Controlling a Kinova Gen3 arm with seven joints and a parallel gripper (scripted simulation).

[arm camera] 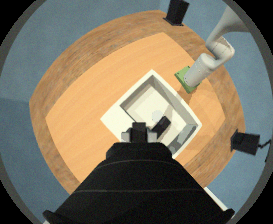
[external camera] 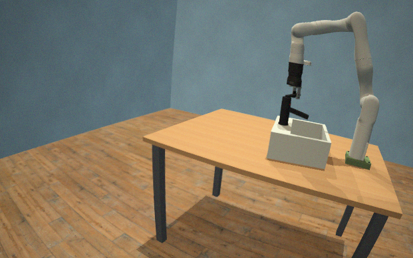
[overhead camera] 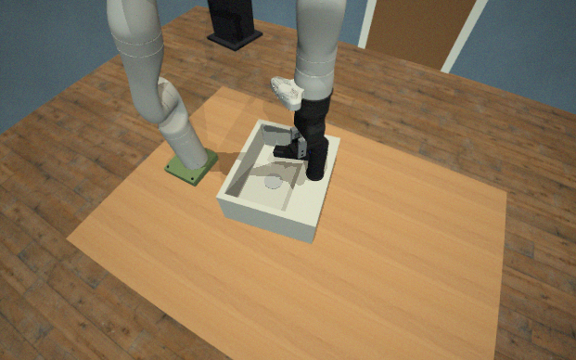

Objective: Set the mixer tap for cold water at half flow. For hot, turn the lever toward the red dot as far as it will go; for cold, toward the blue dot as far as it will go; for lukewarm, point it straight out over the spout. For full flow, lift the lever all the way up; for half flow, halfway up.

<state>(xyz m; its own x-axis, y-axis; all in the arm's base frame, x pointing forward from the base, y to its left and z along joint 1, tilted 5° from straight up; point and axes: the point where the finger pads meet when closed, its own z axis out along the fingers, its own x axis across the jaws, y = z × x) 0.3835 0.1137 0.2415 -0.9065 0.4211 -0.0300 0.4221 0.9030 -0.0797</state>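
Now: hand 10 mm short of the lever and 20 mm to the right of it. Round my hand: black mixer tap: 10 mm ahead, 40 mm to the left, 50 mm below; then white basin: 80 mm behind, 20 mm to the left, 240 mm below.
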